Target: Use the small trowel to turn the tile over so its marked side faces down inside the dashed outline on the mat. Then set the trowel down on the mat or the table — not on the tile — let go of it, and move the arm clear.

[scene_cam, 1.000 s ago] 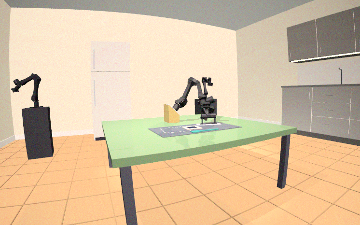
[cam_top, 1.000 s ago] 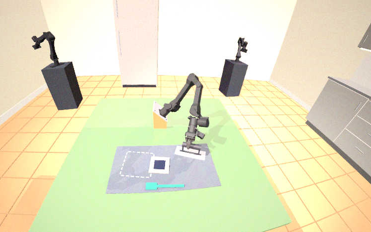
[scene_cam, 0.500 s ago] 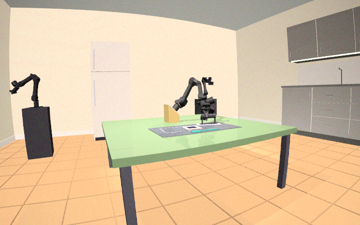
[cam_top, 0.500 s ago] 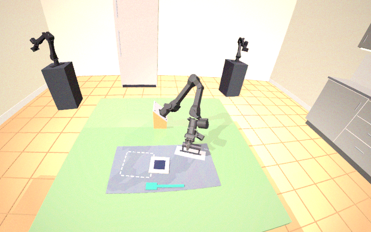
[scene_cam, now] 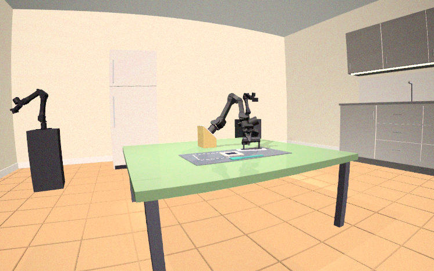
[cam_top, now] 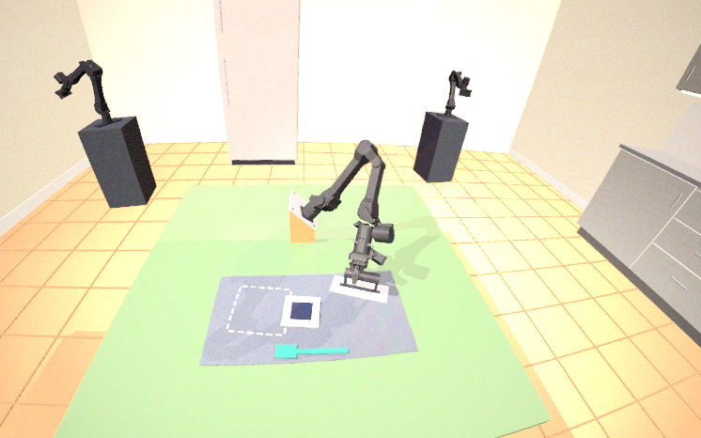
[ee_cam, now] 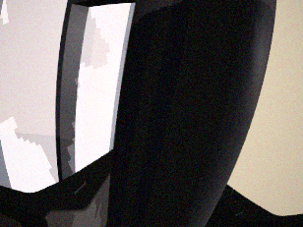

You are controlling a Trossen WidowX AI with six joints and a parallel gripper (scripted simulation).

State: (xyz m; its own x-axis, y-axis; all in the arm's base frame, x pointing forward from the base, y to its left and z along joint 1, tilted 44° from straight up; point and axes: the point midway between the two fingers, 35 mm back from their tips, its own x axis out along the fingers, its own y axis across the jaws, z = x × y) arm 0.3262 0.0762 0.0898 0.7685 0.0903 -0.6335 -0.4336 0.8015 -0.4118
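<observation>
Right now the grey mat is 160 mm to the right of my gripper tip, 70 mm below it and 50 mm ahead of it. Round my gripper tip: square tile (190 mm to the right, 40 mm below, 40 mm ahead); teal flat tool (200 mm to the right, 180 mm ahead, 40 mm below); trowel (20 mm behind, 10 mm to the left, 10 mm below).
</observation>
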